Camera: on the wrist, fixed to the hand. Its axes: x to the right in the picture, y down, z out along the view.
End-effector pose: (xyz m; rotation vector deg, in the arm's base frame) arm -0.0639 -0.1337 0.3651 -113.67 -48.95 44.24
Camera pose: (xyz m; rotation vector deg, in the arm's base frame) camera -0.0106 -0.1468 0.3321 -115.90 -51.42 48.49
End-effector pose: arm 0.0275 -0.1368 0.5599 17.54 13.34 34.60
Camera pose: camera 0.0146 -0.0759 0.5449 16.27 8.48 35.60
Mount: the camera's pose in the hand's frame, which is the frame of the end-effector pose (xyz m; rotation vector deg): 0.0274 0.0490 -0.0308 -2.72 -3.97 1.42
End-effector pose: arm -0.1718 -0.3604 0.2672 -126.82 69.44 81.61
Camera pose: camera -0.1839 -0.4232 0.2702 -124.19 68.69 88.32
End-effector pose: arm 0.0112 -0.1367 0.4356 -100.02 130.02 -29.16
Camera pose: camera -0.0512 -0.1479 0.4444 -98.95 130.05 -22.15
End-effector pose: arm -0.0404 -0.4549 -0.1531 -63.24 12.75 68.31
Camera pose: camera -0.0574 -0.4640 -0.2142 -63.12 8.92 72.26
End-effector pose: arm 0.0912 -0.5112 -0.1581 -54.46 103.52 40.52
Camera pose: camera 0.0283 -0.5177 -0.1683 -53.00 100.30 45.39
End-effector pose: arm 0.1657 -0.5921 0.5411 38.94 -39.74 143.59
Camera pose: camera 0.1080 -0.6046 0.5163 42.86 -45.16 142.68
